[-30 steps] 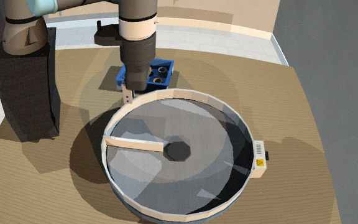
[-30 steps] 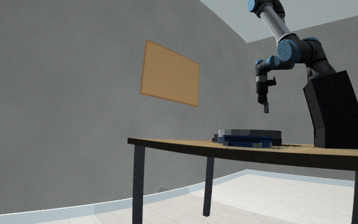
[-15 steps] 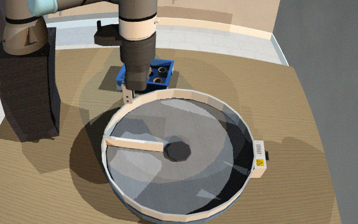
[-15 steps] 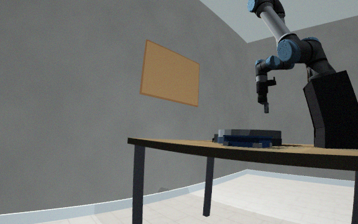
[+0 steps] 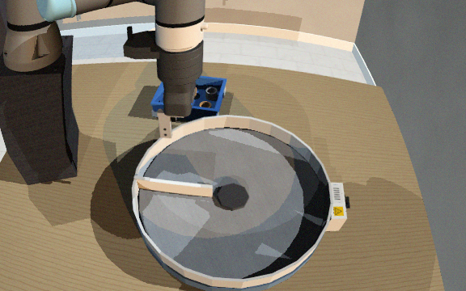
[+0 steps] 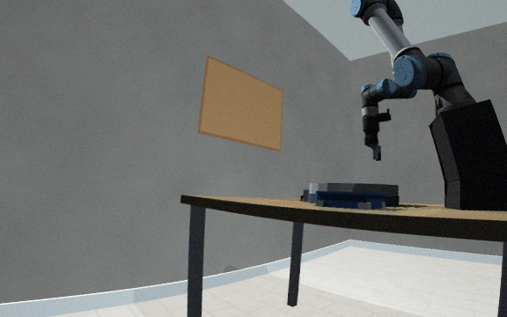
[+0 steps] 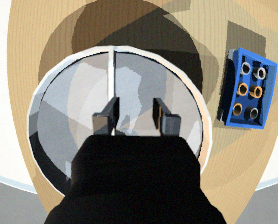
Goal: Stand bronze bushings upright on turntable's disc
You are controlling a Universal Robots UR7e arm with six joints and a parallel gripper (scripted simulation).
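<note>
Now: hand 20 mm short of the blue crate, 300 mm to the right of it and 190 mm above it. Also, from my hand: grey turntable disc (130 mm ahead, 60 mm to the right, 160 mm below).
</note>
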